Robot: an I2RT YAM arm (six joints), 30 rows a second.
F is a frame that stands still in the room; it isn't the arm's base.
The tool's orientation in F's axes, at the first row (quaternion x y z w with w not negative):
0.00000, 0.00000, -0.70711, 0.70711
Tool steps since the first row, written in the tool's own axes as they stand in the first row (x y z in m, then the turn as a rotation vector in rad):
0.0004, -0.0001, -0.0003, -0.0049, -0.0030, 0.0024
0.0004, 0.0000, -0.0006, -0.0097, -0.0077, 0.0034
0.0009, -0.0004, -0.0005, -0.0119, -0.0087, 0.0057
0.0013, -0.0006, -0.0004, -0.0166, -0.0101, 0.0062
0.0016, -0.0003, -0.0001, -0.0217, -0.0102, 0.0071
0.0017, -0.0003, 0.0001, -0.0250, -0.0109, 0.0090
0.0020, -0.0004, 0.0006, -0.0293, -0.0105, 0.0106
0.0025, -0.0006, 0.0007, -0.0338, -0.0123, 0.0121
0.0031, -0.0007, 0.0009, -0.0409, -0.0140, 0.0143
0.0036, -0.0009, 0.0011, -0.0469, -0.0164, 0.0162
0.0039, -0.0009, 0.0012, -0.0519, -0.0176, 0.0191
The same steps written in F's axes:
-0.0001, -0.0004, -0.0003, -0.0030, 0.0049, 0.0024
0.0000, -0.0004, -0.0006, -0.0077, 0.0097, 0.0034
-0.0004, -0.0009, -0.0005, -0.0087, 0.0119, 0.0057
-0.0006, -0.0013, -0.0004, -0.0101, 0.0166, 0.0062
-0.0003, -0.0016, -0.0001, -0.0102, 0.0217, 0.0071
-0.0003, -0.0017, 0.0001, -0.0109, 0.0250, 0.0090
-0.0004, -0.0020, 0.0006, -0.0105, 0.0293, 0.0106
-0.0006, -0.0025, 0.0007, -0.0123, 0.0338, 0.0121
-0.0007, -0.0031, 0.0009, -0.0140, 0.0409, 0.0143
-0.0009, -0.0036, 0.0011, -0.0164, 0.0469, 0.0162
-0.0009, -0.0039, 0.0012, -0.0176, 0.0519, 0.0191

